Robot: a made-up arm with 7 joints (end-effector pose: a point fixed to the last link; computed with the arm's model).
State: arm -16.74 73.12 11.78 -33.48 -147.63 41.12 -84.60
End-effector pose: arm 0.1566 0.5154 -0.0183 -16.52 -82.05 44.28
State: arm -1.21 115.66 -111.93 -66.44 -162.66 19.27 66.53
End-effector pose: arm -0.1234 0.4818 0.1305 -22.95 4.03 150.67
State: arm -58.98 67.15 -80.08 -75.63 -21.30 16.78 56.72
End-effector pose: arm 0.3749 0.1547 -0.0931 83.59 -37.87 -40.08
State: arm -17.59 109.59 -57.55 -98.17 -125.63 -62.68 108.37
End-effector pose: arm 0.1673 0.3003 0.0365 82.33 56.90 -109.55
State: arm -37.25 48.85 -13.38 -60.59 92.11 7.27 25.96
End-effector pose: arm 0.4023 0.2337 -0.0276 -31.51 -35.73 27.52
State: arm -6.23 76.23 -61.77 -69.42 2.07 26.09 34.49
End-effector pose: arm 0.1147 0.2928 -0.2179 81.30 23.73 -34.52
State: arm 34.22 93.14 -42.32 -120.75 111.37 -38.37 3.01
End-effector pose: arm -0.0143 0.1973 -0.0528 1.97 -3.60 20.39
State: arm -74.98 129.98 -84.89 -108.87 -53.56 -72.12 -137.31
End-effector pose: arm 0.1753 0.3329 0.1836 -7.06 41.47 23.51
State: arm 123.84 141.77 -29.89 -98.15 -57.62 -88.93 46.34
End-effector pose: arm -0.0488 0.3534 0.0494 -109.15 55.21 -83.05
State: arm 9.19 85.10 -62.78 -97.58 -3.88 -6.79 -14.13
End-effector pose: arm -0.0197 0.2420 -0.1611 65.68 -23.88 -101.88
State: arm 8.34 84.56 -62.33 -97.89 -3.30 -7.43 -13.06
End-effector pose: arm -0.0124 0.2386 -0.1628 65.16 -25.40 -99.80
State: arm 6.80 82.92 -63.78 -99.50 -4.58 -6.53 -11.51
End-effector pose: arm -0.0096 0.2245 -0.1696 63.35 -27.71 -99.26
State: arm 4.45 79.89 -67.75 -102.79 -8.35 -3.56 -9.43
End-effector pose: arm -0.0134 0.1964 -0.1812 60.22 -31.22 -100.75
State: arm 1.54 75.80 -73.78 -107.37 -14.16 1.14 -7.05
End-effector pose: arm -0.0237 0.1584 -0.1919 56.64 -36.24 -103.58
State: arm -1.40 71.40 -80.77 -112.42 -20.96 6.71 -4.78
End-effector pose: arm -0.0389 0.1192 -0.1965 53.60 -42.47 -106.53
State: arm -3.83 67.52 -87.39 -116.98 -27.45 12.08 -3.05
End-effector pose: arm -0.0559 0.0880 -0.1945 51.64 -48.79 -108.64
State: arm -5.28 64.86 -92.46 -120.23 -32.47 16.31 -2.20
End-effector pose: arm -0.0713 0.0690 -0.1896 50.80 -53.57 -109.90
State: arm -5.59 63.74 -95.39 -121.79 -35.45 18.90 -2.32
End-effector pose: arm -0.0828 0.0616 -0.1858 50.93 -55.81 -110.97
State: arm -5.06 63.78 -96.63 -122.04 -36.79 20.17 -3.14
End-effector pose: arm -0.0913 0.0617 -0.1841 51.65 -55.97 -112.27
